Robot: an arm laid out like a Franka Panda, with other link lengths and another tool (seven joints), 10 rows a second.
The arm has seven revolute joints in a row. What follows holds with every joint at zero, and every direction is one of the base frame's. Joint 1 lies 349.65 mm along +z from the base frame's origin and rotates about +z. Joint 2 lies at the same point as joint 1 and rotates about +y. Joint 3 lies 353.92 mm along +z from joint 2 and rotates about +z. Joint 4 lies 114.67 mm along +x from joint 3 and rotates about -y. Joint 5 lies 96.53 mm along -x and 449.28 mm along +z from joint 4 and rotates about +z. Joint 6 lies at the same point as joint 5 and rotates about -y. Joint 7 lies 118.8 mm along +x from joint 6 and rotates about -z. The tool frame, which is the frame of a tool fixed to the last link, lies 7 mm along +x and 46 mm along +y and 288.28 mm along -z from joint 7; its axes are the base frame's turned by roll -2.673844, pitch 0 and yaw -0.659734 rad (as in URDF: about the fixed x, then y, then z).
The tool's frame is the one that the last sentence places.
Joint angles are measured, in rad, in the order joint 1, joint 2, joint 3, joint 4, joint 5, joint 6, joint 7. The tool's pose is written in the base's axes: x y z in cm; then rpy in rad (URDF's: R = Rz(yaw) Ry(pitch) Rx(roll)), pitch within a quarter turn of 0, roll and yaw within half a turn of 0. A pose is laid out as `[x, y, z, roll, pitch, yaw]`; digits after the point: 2 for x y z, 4 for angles.
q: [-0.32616, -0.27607, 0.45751, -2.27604, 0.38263, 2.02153, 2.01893]
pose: [61.79, 11.60, 31.86, -2.8801, 0.0862, -2.7393]
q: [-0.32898, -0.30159, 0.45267, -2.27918, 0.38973, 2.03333, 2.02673]
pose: [62.13, 11.13, 33.30, -2.8669, 0.1143, -2.7591]
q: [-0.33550, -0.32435, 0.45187, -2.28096, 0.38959, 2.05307, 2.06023]
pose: [62.61, 10.42, 34.75, -2.8491, 0.1417, -2.8012]
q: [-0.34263, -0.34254, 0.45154, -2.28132, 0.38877, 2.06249, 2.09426]
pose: [62.82, 9.77, 35.88, -2.8388, 0.1583, -2.8420]
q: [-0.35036, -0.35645, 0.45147, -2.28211, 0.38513, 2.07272, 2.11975]
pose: [63.05, 9.07, 36.76, -2.8281, 0.1733, -2.8737]
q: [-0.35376, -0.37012, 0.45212, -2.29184, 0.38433, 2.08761, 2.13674]
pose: [63.06, 8.63, 37.16, -2.8193, 0.1860, -2.8956]
